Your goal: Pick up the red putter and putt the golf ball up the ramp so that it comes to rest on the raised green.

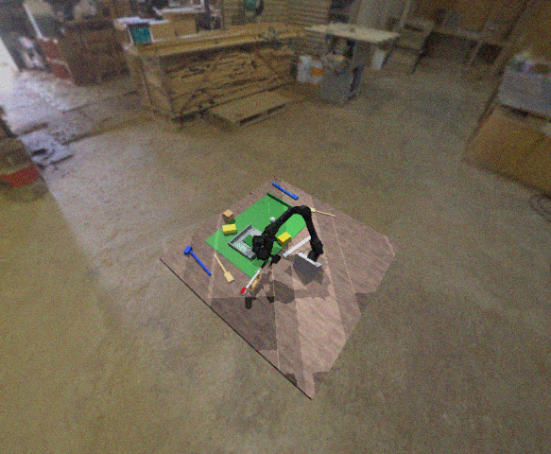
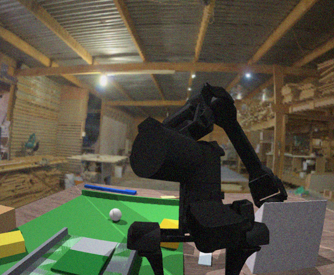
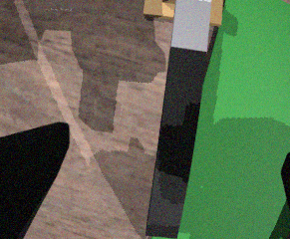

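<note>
The red putter is 1 cm behind my gripper tip, 11 cm to the left of it and 1 cm below it. From my gripper tip the other things lie so: white golf ball: 19 cm ahead, 41 cm to the right, 5 cm below; then green mat: 21 cm ahead, 29 cm to the right, 7 cm below; then white bar: 11 cm behind, 31 cm to the right, 7 cm below.
</note>
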